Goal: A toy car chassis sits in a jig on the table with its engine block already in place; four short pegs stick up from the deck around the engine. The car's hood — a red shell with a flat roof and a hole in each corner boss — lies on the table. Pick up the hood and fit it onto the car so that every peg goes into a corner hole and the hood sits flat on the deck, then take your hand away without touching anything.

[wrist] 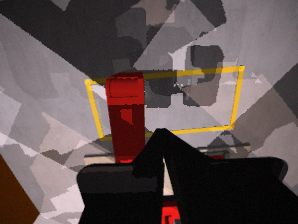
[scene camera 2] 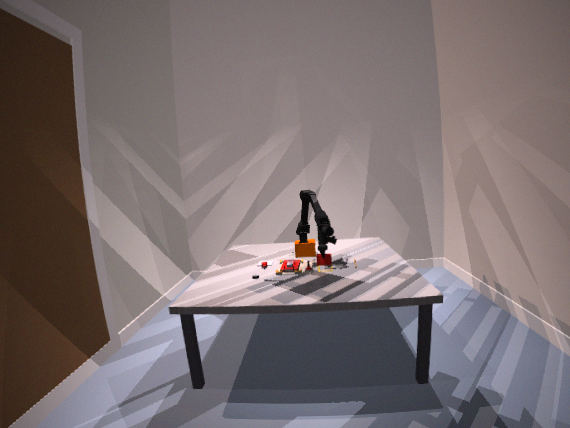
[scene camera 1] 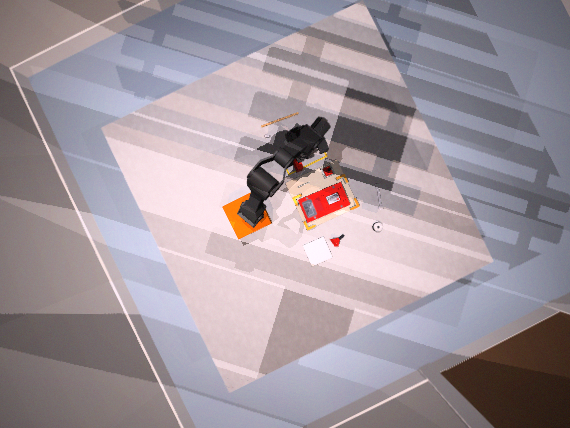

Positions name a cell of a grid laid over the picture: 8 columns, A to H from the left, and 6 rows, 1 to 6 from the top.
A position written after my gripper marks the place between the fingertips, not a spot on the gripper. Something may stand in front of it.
Observation:
My gripper (wrist: E4) is shut and holds nothing. Also in view: a red hood (wrist: D3) and a pale jig (wrist: G5).

